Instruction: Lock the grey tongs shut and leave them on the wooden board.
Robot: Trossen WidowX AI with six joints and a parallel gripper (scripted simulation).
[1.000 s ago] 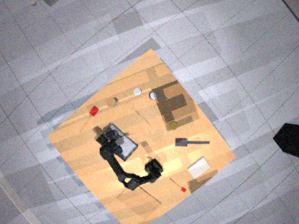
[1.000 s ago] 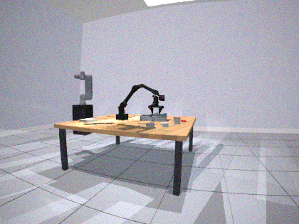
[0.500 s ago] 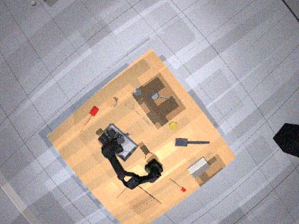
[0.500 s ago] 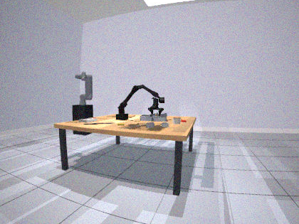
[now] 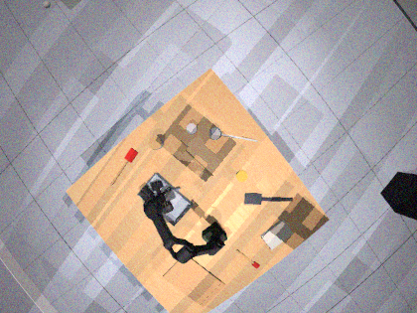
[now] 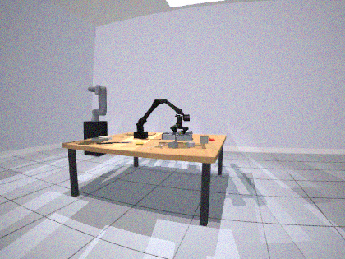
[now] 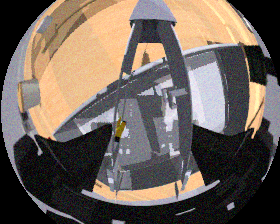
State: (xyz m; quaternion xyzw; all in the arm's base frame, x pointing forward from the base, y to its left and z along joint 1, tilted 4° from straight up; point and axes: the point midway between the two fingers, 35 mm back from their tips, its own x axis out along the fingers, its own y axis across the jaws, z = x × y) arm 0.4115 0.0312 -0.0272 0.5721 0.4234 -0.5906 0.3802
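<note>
My gripper tip is now 3 cm to the right of the grey roasting tin and 2 cm past it. From my gripper tip the other things lie so: white disc 40 cm to the right, 17 cm ahead, 1 cm below; then yellow disc 41 cm to the right, 26 cm behind, 2 cm below; then red-headed spatula 32 cm ahead, 7 cm to the left, 2 cm below.
</note>
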